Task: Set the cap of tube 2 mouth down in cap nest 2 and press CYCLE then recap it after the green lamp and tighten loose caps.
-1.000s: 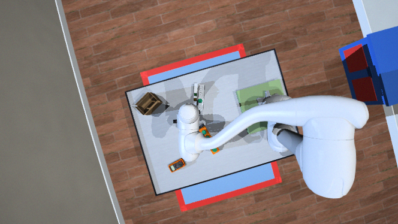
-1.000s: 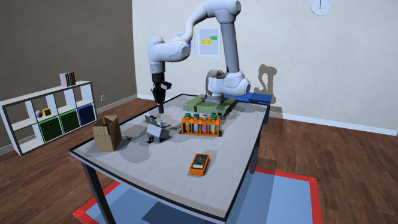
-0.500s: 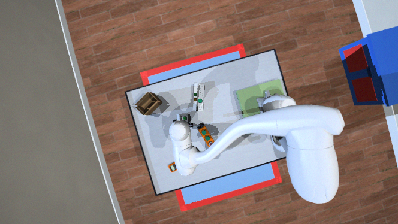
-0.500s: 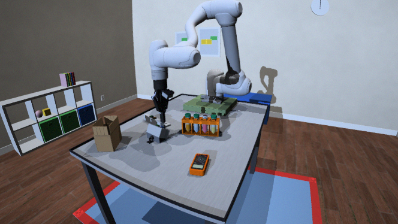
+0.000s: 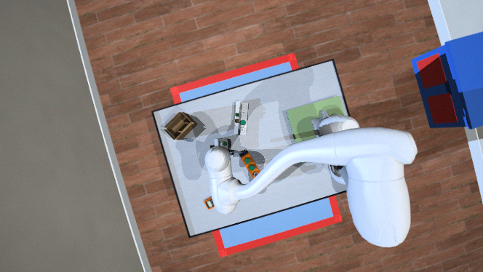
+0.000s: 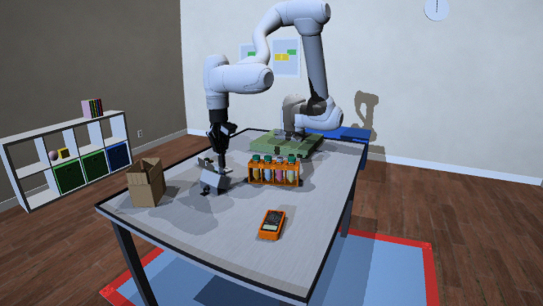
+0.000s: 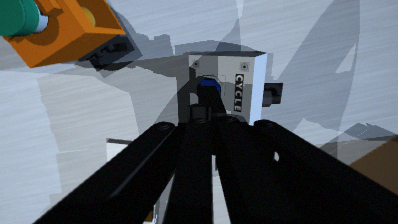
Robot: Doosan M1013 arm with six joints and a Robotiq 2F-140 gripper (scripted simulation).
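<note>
My hand is 60 mm above the blue key. Also, from my hand: key housing (20 mm ahead, 20 mm to the right, 80 mm below); green key (40 mm to the right, 60 mm below).
</note>
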